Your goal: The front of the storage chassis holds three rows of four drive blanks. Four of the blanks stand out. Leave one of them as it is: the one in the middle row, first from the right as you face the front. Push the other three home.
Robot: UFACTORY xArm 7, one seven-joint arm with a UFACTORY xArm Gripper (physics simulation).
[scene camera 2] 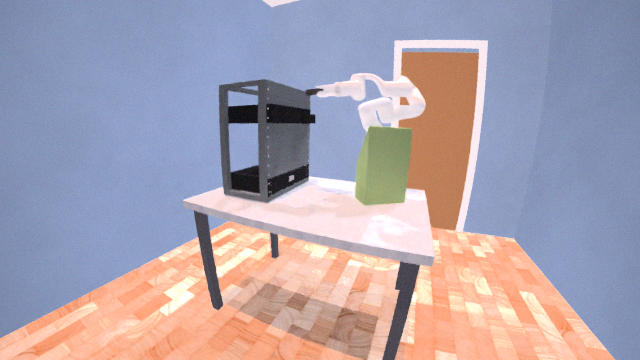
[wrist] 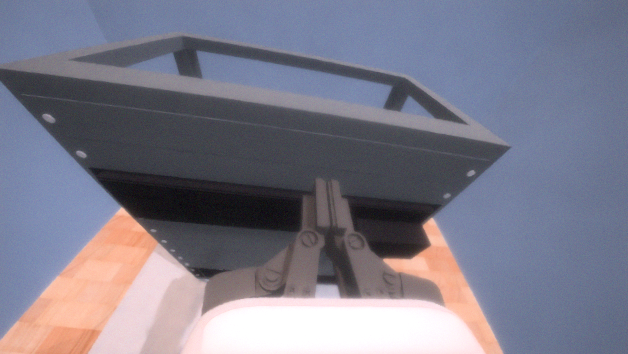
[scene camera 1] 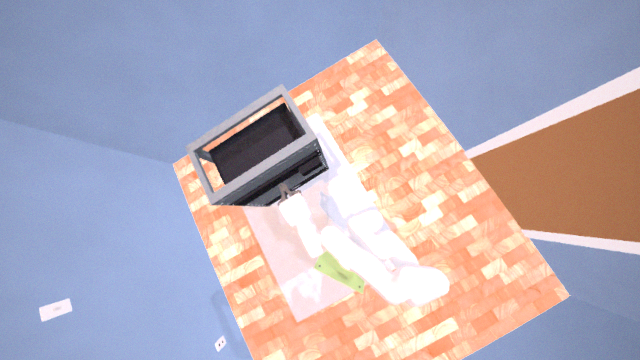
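Note:
The black storage chassis sits in the upper part of a grey rack. A dark block stands out at the right end of its front; I cannot tell how many blanks it comprises or in which row. The other blanks are too dark to make out. My gripper is shut and empty. Its tips are at the rack's front, near the chassis's upper edge and left of the block in the wrist view. Contact cannot be told.
A second black unit with a pale label sits at the rack's bottom. A tall green block stands on the pale table, beside the arm's base and partly under the arm in the first scene view.

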